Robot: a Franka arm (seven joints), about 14 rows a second.
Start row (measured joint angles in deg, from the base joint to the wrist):
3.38 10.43 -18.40 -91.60 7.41 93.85 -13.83
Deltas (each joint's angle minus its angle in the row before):
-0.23 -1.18 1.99 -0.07 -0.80 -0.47 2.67
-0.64 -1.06 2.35 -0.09 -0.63 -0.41 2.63
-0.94 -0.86 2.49 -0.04 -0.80 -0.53 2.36
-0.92 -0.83 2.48 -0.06 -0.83 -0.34 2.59
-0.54 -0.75 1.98 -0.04 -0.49 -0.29 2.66
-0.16 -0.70 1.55 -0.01 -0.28 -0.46 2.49
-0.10 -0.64 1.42 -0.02 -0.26 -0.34 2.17
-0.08 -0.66 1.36 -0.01 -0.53 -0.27 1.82
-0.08 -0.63 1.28 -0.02 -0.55 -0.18 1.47
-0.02 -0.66 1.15 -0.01 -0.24 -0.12 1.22
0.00 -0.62 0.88 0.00 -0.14 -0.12 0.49
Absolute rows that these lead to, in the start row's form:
3.15 9.25 -16.41 -91.67 6.61 93.38 -11.16
2.51 8.19 -14.06 -91.76 5.98 92.97 -8.53
1.57 7.33 -11.57 -91.80 5.18 92.44 -6.17
0.65 6.50 -9.09 -91.86 4.35 92.10 -3.58
0.11 5.75 -7.11 -91.90 3.86 91.81 -0.92
-0.05 5.05 -5.56 -91.91 3.58 91.35 1.57
-0.15 4.41 -4.14 -91.93 3.32 91.01 3.74
-0.23 3.75 -2.78 -91.94 2.79 90.74 5.56
-0.31 3.12 -1.50 -91.96 2.24 90.56 7.03
-0.33 2.46 -0.35 -91.97 2.00 90.44 8.25
-0.33 1.84 0.53 -91.97 1.86 90.32 8.74

